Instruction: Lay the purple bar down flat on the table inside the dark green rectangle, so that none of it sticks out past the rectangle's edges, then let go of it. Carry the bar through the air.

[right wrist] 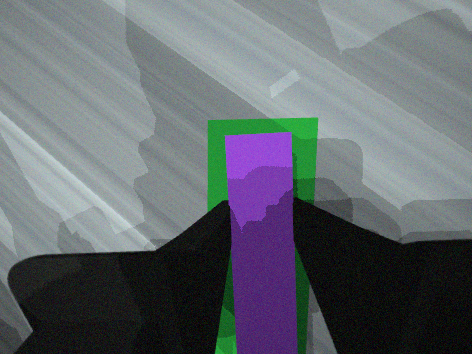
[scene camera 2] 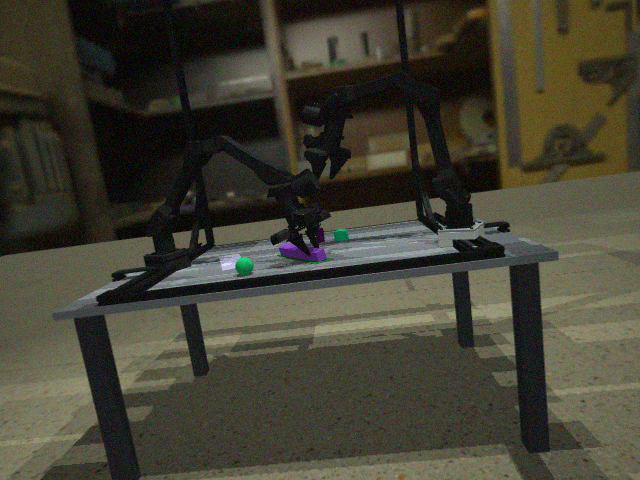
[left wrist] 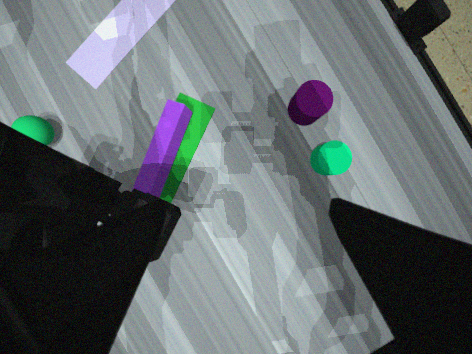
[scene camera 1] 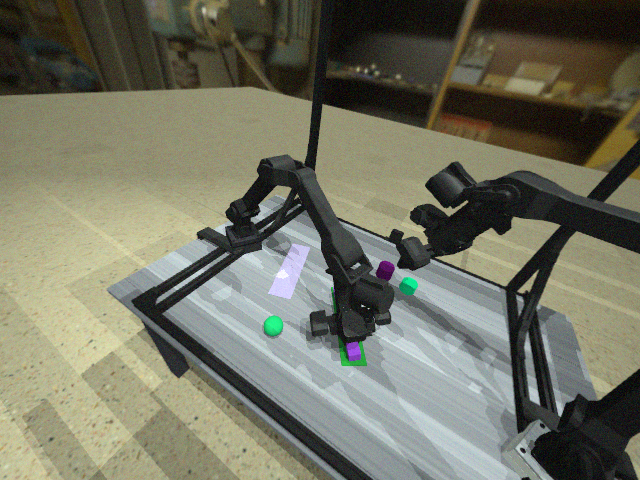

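Pixels of known places: left gripper, between the fingertips: (scene camera 2: 323,180) (left wrist: 247,206); right gripper, between the fingertips: (right wrist: 259,207) (scene camera 2: 314,253) (scene camera 1: 351,343); left arm's base, origin of its link: (scene camera 2: 460,226) (scene camera 1: 556,462); right arm's base, origin of its link: (scene camera 2: 165,252) (scene camera 1: 243,231).
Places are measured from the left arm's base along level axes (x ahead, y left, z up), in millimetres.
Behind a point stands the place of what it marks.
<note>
The purple bar (scene camera 1: 353,351) {y 216, x 343, z -16 mm} (scene camera 2: 289,251) {y 176, x 477, z -26 mm} (left wrist: 165,140) {y 155, x 474, z -14 mm} (right wrist: 260,155) {y 215, x 343, z -16 mm} is roughly level and lined up lengthwise with the green rectangle (scene camera 1: 346,362) {y 233, x 338, z -46 mm} (scene camera 2: 323,260) (left wrist: 200,107) {y 110, x 533, z -46 mm} (right wrist: 215,150). It is very low over the rectangle; I cannot tell whether it touches the table. In the right wrist view, green shows past the bar's far end and along both sides. My right gripper (scene camera 2: 313,249) {y 202, x 366, z -27 mm} (right wrist: 259,207) {y 202, x 366, z -27 mm} is shut on the bar; its own body hides much of the bar in scene camera 1. My left gripper (scene camera 1: 403,243) (scene camera 2: 325,175) {y 47, x 401, z 172 mm} (left wrist: 247,206) {y 47, x 401, z 172 mm} is open and empty, high above the table.
A pale lavender rectangle (scene camera 1: 290,273) {y 239, x 661, z -46 mm} (scene camera 2: 229,262) {y 240, x 676, z -46 mm} (left wrist: 95,65) {y 283, x 606, z -46 mm} and a green ball (scene camera 1: 272,326) {y 370, x 479, z -3 mm} (scene camera 2: 244,266) {y 379, x 474, z -19 mm} (left wrist: 35,131) {y 343, x 488, z -7 mm} lie left of the bar. A dark purple cylinder (scene camera 1: 385,270) {y -37, x 516, z -1 mm} (left wrist: 312,100) {y -53, x 526, z -1 mm} and a teal block (scene camera 1: 408,285) {y -76, x 441, z -14 mm} (scene camera 2: 341,235) {y -69, x 434, z -29 mm} (left wrist: 331,158) {y -85, x 446, z -14 mm} stand on the other side.
</note>
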